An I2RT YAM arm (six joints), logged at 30 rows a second.
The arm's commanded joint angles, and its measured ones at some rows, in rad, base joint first. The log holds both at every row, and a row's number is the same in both.
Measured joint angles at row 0:
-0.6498, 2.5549, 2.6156, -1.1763, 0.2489, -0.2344
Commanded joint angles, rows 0 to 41:
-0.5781, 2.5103, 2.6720, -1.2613, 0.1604, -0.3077
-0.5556, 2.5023, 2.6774, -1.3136, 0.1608, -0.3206
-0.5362, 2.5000, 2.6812, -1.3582, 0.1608, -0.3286
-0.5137, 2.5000, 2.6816, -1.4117, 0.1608, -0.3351
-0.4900, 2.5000, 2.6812, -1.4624, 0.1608, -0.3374
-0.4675, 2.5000, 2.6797, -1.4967, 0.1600, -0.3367
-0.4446, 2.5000, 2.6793, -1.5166, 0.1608, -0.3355
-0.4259, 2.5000, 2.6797, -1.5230, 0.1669, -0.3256
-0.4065, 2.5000, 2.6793, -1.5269, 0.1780, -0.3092
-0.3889, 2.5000, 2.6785, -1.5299, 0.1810, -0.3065
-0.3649, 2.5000, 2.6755, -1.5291, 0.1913, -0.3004
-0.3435, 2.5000, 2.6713, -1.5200, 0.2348, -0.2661
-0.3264, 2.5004, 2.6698, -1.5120, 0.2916, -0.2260
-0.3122, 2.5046, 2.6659, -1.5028, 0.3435, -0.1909
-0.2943, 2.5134, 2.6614, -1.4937, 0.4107, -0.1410
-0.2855, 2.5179, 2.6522, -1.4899, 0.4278, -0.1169
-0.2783, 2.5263, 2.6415, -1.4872, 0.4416, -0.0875
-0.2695, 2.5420, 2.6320, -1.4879, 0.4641, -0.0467
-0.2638, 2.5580, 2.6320, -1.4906, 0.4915, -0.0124
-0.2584, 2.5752, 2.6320, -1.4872, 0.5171, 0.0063
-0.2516, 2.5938, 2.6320, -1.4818, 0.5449, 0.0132
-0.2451, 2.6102, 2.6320, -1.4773, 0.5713, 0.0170
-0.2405, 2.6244, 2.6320, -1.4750, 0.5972, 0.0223
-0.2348, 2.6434, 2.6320, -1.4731, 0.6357, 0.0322
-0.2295, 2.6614, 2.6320, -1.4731, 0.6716, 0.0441
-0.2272, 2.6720, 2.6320, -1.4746, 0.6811, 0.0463
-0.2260, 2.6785, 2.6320, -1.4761, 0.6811, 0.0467
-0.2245, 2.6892, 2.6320, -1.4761, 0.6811, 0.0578
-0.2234, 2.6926, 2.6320, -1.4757, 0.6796, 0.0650
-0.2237, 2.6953, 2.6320, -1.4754, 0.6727, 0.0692
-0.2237, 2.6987, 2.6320, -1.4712, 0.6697, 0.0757
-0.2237, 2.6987, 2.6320, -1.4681, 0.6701, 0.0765
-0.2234, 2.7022, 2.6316, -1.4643, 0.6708, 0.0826
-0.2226, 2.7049, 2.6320, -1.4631, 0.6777, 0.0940
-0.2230, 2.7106, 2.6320, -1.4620, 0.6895, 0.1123
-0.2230, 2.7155, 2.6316, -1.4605, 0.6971, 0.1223
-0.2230, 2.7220, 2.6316, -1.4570, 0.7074, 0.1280
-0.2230, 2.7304, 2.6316, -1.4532, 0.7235, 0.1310
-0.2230, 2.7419, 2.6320, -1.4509, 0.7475, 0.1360
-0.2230, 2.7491, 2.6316, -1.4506, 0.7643, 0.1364
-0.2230, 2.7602, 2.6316, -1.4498, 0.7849, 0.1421
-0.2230, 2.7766, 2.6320, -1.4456, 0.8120, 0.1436
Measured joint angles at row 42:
-0.2264, 2.7163, 2.6354, -1.4502, 0.7113, 0.1032
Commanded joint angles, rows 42 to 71:
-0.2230, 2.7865, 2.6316, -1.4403, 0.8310, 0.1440
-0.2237, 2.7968, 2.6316, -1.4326, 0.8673, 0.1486
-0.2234, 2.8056, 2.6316, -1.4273, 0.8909, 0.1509
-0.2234, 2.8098, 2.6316, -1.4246, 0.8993, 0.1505
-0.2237, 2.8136, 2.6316, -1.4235, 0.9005, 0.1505
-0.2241, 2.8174, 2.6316, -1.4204, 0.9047, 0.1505
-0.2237, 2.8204, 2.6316, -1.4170, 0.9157, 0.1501
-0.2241, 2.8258, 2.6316, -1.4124, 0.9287, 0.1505
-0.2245, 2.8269, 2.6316, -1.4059, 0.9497, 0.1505
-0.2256, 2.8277, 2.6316, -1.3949, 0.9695, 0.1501
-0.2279, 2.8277, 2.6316, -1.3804, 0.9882, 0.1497
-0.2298, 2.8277, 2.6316, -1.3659, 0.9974, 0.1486
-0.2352, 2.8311, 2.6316, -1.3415, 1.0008, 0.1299
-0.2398, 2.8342, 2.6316, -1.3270, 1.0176, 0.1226
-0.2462, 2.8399, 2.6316, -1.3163, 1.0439, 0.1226
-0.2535, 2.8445, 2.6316, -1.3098, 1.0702, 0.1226
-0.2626, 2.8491, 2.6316, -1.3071, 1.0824, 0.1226
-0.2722, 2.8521, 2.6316, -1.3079, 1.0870, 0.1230
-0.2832, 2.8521, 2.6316, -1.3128, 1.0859, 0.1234
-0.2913, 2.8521, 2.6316, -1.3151, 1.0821, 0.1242
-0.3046, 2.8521, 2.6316, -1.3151, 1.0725, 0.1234
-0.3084, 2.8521, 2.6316, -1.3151, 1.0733, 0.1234
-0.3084, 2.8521, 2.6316, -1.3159, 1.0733, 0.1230
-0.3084, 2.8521, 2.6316, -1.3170, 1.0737, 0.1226
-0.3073, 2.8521, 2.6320, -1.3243, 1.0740, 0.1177
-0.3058, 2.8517, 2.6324, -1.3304, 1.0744, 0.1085
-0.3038, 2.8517, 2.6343, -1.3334, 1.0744, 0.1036
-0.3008, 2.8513, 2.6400, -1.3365, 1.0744, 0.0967
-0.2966, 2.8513, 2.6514, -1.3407, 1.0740, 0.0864
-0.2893, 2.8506, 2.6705, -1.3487, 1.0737, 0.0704
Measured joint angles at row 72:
-0.3096, 2.8326, 2.6354, -1.3327, 1.0443, 0.1051
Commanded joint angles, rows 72 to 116:
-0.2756, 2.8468, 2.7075, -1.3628, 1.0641, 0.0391
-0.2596, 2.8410, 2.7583, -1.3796, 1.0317, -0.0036
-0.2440, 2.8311, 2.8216, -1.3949, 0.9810, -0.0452
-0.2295, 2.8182, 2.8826, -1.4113, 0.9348, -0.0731
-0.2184, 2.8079, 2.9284, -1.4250, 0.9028, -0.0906
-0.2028, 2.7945, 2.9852, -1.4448, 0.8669, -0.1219
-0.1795, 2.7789, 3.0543, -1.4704, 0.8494, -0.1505
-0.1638, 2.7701, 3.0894, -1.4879, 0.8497, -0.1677
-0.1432, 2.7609, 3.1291, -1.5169, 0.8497, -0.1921
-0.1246, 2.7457, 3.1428, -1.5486, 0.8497, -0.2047
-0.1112, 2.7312, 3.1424, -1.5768, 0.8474, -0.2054
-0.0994, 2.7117, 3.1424, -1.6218, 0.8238, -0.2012
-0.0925, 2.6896, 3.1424, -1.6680, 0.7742, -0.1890
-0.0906, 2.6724, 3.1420, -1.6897, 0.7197, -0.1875
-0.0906, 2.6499, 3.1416, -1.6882, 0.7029, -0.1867
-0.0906, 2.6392, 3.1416, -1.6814, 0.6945, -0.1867
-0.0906, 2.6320, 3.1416, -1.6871, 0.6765, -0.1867
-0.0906, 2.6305, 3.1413, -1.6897, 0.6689, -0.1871
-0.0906, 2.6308, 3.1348, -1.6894, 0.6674, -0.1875
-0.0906, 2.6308, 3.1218, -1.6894, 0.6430, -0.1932
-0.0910, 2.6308, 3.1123, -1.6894, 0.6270, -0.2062
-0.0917, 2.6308, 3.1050, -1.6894, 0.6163, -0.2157
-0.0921, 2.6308, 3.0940, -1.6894, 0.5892, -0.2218
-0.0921, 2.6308, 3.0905, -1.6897, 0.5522, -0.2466
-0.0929, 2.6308, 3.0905, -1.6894, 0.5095, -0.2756
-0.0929, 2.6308, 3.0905, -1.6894, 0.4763, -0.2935
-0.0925, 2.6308, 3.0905, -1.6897, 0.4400, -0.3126
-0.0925, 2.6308, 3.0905, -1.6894, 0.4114, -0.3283
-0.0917, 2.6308, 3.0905, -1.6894, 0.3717, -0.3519
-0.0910, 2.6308, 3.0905, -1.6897, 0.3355, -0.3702
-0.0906, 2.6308, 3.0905, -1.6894, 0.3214, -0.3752
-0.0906, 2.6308, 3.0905, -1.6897, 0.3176, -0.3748
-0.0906, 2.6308, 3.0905, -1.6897, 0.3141, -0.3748
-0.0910, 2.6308, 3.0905, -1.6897, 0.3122, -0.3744
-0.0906, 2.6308, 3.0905, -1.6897, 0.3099, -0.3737
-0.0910, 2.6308, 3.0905, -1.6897, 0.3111, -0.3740
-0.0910, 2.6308, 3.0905, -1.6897, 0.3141, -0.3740
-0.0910, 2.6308, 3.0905, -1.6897, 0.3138, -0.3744
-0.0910, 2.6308, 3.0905, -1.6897, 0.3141, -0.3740
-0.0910, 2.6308, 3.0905, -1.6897, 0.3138, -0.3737
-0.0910, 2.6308, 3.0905, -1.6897, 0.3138, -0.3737
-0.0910, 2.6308, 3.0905, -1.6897, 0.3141, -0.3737
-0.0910, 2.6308, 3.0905, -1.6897, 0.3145, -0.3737
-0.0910, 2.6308, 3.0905, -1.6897, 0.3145, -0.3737
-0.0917, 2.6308, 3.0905, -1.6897, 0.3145, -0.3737
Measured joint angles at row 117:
-0.0902, 2.6701, 3.0970, -1.6875, 0.3244, -0.3649
